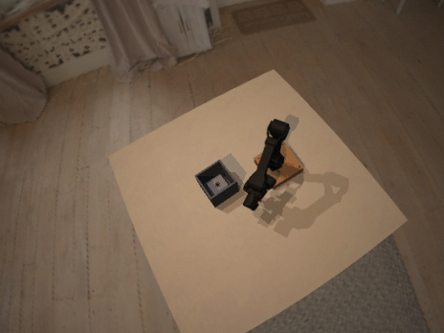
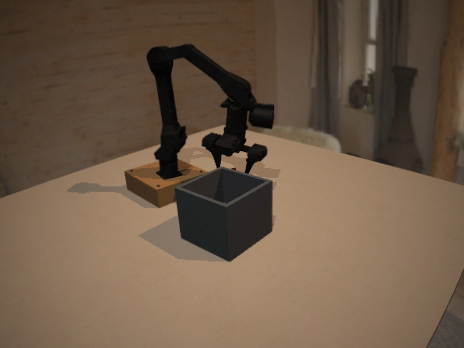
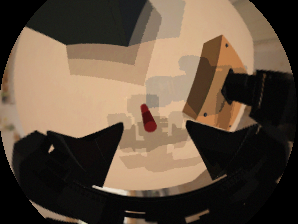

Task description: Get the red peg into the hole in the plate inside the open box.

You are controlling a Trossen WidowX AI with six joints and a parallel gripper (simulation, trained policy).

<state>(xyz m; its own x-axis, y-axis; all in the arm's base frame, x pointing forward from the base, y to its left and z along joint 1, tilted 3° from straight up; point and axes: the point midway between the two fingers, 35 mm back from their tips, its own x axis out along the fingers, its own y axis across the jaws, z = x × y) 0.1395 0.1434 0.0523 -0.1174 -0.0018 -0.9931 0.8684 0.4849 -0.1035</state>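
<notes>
Right now the red peg is 10 mm ahead of my gripper tip and 20 mm below it. The rest, counted from my gripper tip: light grey plate (190 mm ahead, 160 mm to the right, 20 mm below).
</notes>
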